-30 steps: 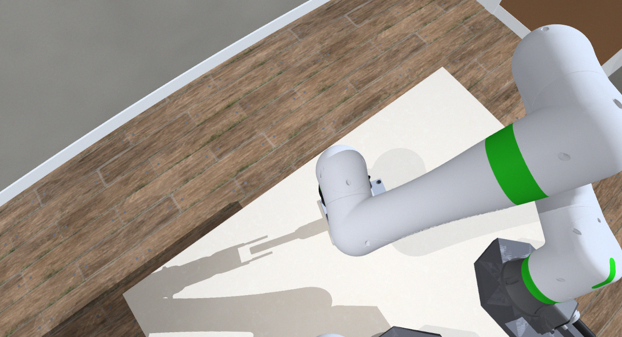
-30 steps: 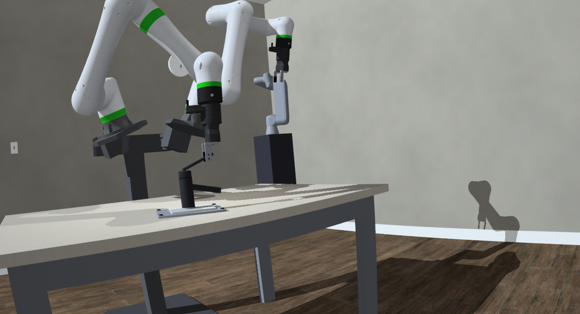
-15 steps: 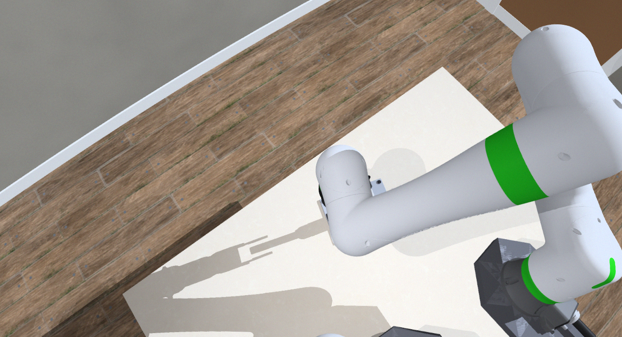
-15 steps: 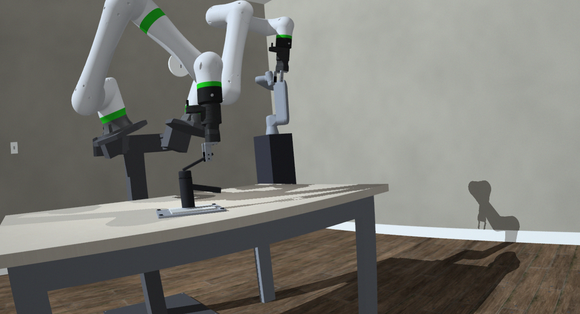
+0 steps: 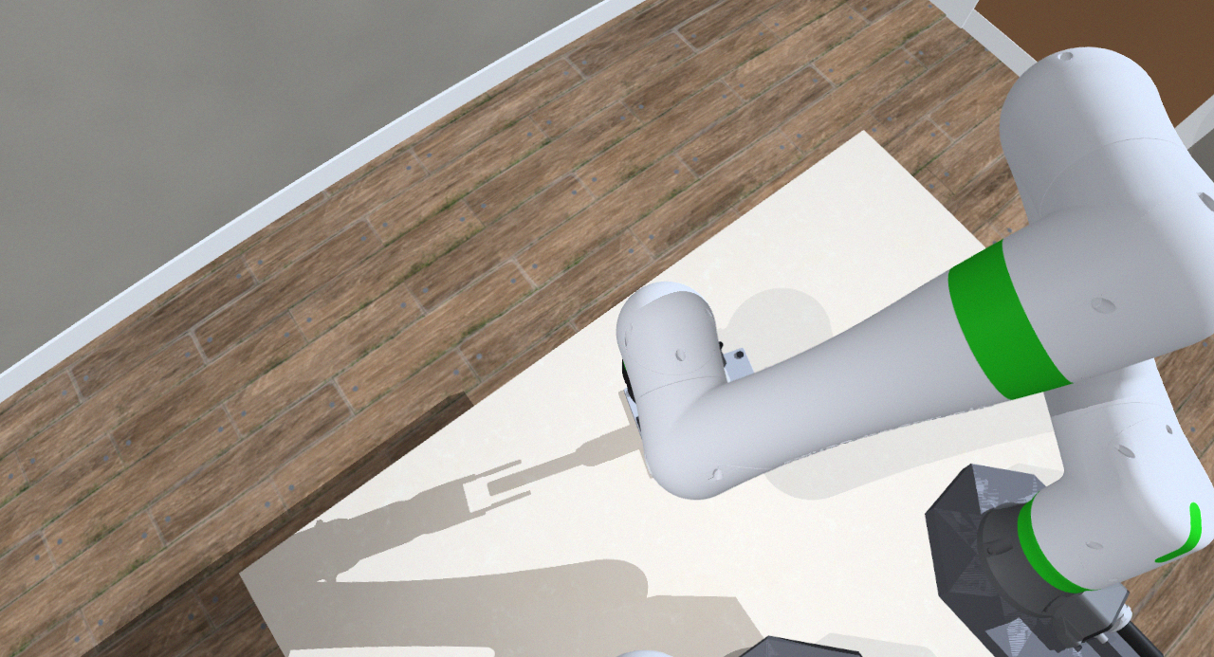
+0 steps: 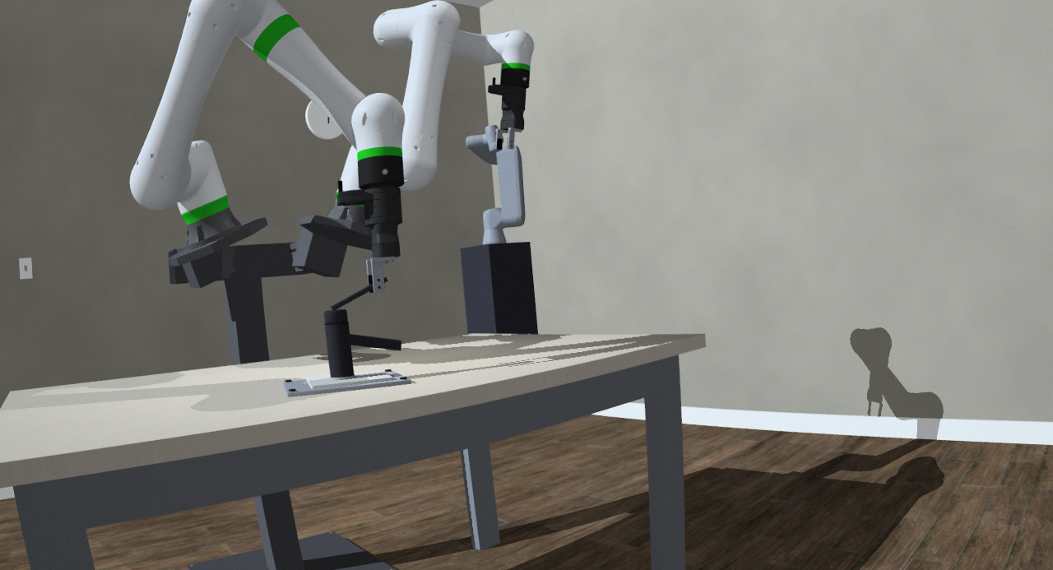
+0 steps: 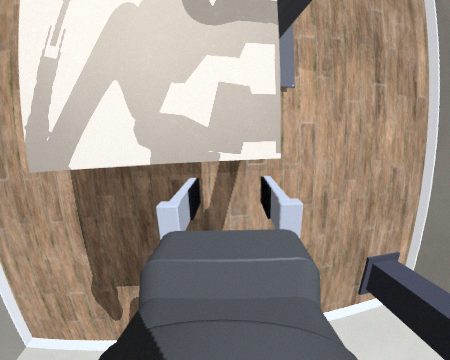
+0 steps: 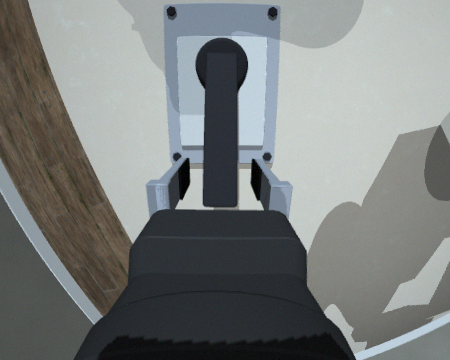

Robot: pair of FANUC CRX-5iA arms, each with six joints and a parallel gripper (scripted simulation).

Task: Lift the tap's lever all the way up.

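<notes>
The flat black lever is 4 cm to the right of my right hand, 2 cm below it and 1 cm behind it. From my right hand the other things lie so: black tap: 7 cm below, 6 cm to the right, 2 cm behind; then grey base plate: 18 cm below, 8 cm to the right, 2 cm behind.
</notes>
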